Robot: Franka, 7 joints.
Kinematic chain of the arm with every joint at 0, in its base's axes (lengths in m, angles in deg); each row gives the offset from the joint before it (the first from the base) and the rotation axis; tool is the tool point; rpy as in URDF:
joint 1: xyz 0 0 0.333 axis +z
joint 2: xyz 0 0 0 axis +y
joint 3: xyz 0 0 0.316 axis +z
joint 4: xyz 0.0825 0 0 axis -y
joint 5: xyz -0.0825 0 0.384 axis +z
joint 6: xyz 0 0 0 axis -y
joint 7: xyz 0.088 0 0 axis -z
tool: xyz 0 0 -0.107 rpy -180 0 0
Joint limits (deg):
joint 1: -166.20..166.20
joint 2: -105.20..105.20
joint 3: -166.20..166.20
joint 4: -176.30..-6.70
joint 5: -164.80..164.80
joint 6: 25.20..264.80
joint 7: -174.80..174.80
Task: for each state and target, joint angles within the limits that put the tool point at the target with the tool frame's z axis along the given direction. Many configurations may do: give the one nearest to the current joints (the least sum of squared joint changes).
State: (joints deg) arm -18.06 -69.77 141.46 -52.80 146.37 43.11 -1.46
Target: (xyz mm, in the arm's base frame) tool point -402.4 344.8 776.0 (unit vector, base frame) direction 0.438 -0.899 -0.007
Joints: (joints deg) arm -44.00 -49.27 159.85 -19.33 164.80 25.31 -1.46
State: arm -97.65 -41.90 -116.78 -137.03 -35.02 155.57 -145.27
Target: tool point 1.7 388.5 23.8 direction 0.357 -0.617 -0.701
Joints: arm -113.17 -41.88 -158.29 -131.62 -42.01 118.85 -145.27
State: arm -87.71 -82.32 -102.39 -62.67 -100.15 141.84 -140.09
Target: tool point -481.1 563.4 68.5 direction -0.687 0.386 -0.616
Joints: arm -92.04 -103.17 -111.04 -64.50 -109.68 165.77 -140.09
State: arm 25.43 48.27 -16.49 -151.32 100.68 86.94 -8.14
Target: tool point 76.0 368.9 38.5 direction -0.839 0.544 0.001
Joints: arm 53.67 42.69 7.24 -138.11 92.02 94.82 -8.14
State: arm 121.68 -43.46 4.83 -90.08 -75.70 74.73 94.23
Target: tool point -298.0 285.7 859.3 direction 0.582 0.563 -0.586
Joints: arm 131.76 -7.71 17.90 -70.32 -59.10 61.76 94.23
